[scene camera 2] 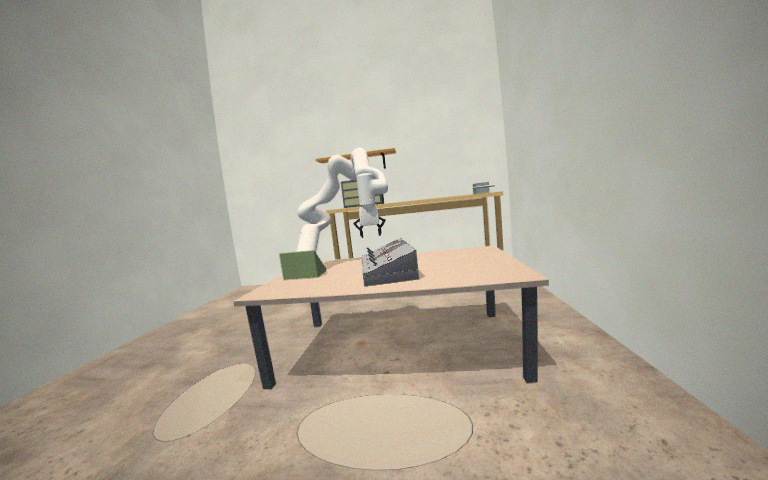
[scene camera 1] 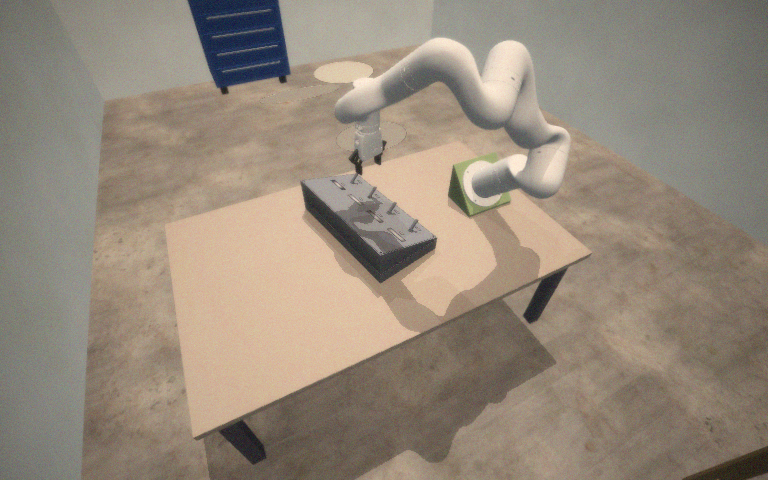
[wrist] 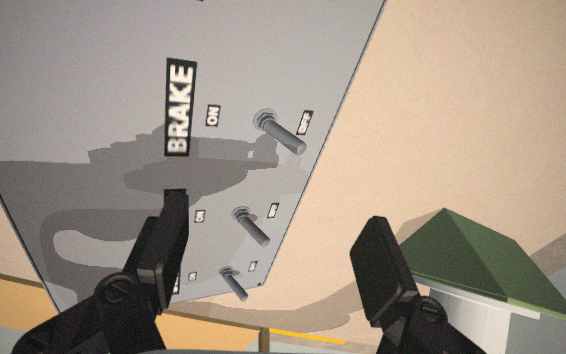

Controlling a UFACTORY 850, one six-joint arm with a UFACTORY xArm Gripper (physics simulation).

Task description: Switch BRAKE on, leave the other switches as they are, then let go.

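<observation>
The grey sloped switch box [scene camera 1: 345,234] [scene camera 2: 396,271] [wrist: 100,75] stands on the table. The BRAKE lever [scene camera 1: 372,192] [wrist: 282,135] is second from the far end in scene camera 1. In the wrist view it leans to its OFF label [wrist: 305,122], away from its ON label [wrist: 213,115]. Two more levers [wrist: 253,228] [wrist: 236,286], below it in the wrist view, also lean to the OFF side. My gripper [scene camera 1: 368,165] [scene camera 2: 370,233] [wrist: 278,224] is open and empty, above the box's lever side and apart from the levers. The left finger hides part of the label column.
The arm's green wedge mount [scene camera 1: 459,195] [scene camera 2: 299,264] [wrist: 450,255] stands on the table [scene camera 1: 254,283] [scene camera 2: 481,263] [wrist: 450,100], on the levers' side of the box. A blue cabinet [scene camera 1: 246,48] and a wooden bench [scene camera 2: 430,204] stand away from the table.
</observation>
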